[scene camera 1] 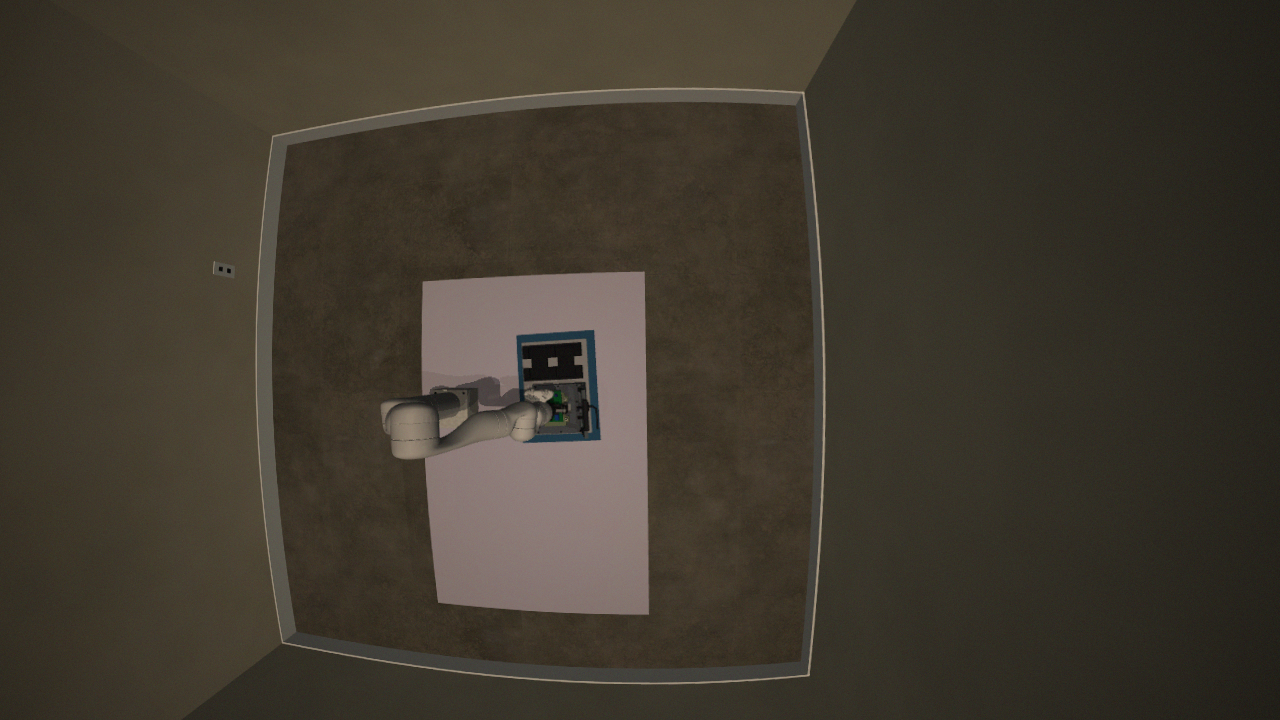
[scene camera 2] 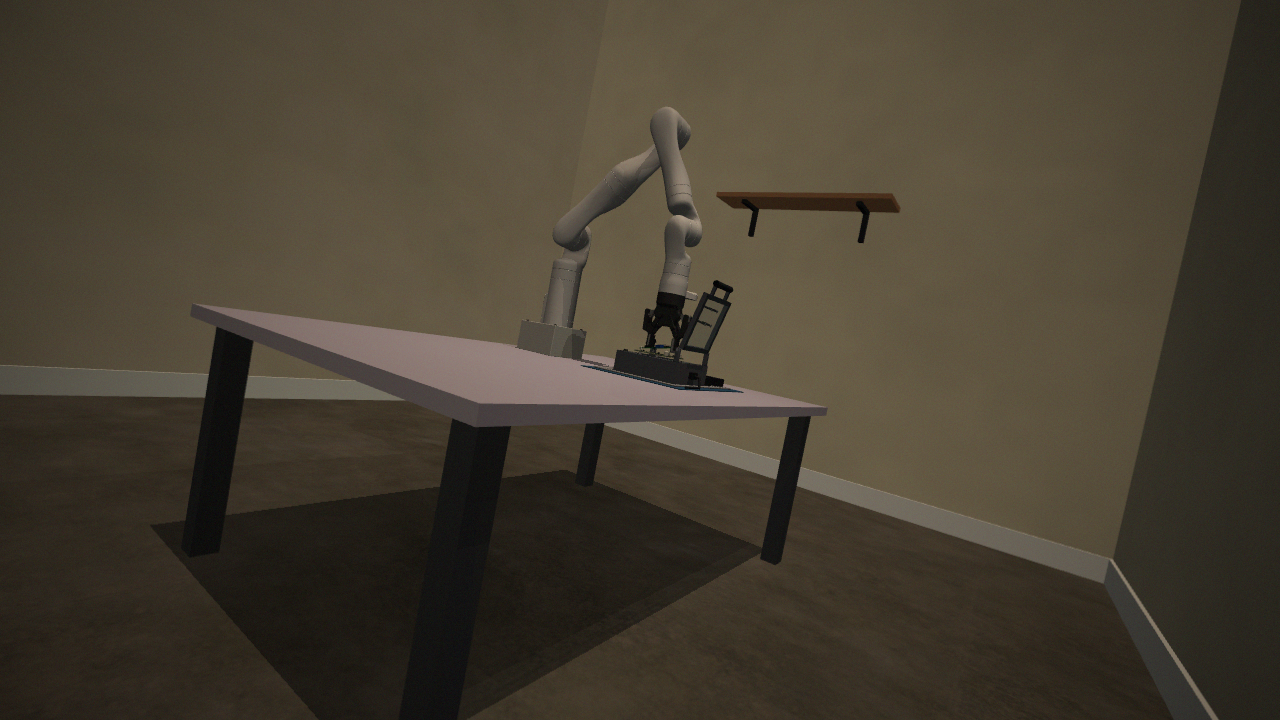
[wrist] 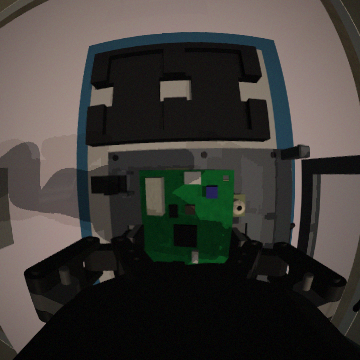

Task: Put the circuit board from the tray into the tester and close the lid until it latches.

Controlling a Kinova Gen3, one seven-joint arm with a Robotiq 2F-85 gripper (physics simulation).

Labels:
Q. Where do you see a tester lid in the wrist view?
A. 321, 235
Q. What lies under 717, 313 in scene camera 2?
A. A tester lid.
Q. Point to a green circuit board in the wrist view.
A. At 187, 213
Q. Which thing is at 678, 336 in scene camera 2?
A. The gripper.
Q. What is the gripper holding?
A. A green circuit board.

